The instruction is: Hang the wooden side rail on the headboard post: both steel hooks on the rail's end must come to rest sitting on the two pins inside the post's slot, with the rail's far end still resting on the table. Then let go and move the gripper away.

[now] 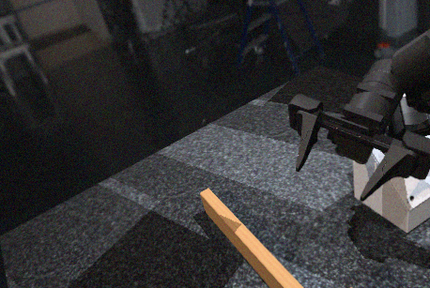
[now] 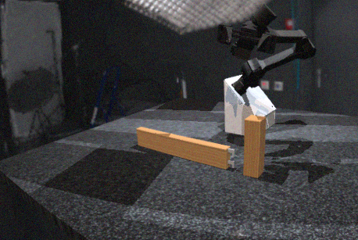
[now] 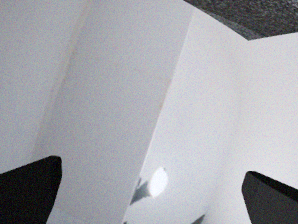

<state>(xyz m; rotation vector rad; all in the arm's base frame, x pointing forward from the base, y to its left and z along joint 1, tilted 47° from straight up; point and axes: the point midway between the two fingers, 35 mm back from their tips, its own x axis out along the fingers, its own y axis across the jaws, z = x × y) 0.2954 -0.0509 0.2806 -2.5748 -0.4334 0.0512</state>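
My gripper tip is 300 mm above the wooden headboard post, 40 mm to the right of it and 10 mm short of it.
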